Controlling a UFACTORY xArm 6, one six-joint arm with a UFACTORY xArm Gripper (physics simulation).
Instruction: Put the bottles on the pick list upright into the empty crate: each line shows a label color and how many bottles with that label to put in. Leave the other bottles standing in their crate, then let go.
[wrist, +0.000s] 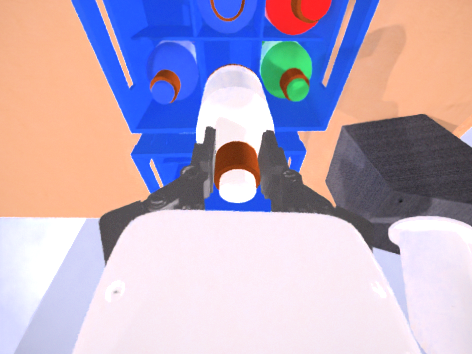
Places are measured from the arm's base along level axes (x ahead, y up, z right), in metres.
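Where they show: gripper, fingertip midpoint: (237, 144); arm's base, link origin: (428, 234).
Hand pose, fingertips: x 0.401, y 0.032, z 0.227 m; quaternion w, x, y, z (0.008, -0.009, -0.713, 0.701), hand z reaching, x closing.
Observation:
Things, the pixels of their top centre, and the offset from my fingertips. "spot": a spot on its surface instead. Level surfaces: height alone.
- white bottle, top centre: (239, 192) dx +0.000, dy +0.036, dz -0.015 m
- green bottle, top centre: (298, 91) dx -0.085, dy -0.121, dz -0.006 m
- red bottle, top centre: (317, 3) dx -0.076, dy -0.121, dz +0.078 m
- second blue crate, surface spot: (167, 145) spot: dx +0.098, dy -0.130, dz -0.106 m
- tan table top, surface height: dy -0.284 m
My gripper (237, 144) is shut on the white bottle (234, 107), around its neck below the brown band and white cap. The bottle is raised above the near middle cell of the blue bottle crate (230, 124). In that crate a blue bottle (175, 62) stands in the near left cell and a green bottle (285, 60) in the near right cell. Behind them stand another blue bottle (227, 22) in the middle and a red bottle (285, 22) at the right. A second blue crate (167, 145) shows partly below, its inside mostly hidden by the gripper. The pick list does not show.
A dark grey block (405, 155) is at the right, close beside the second crate. A white rounded cylindrical part (440, 285) is at the lower right. The crates are on a tan table top (60, 150), whose edge crosses the left side of the view.

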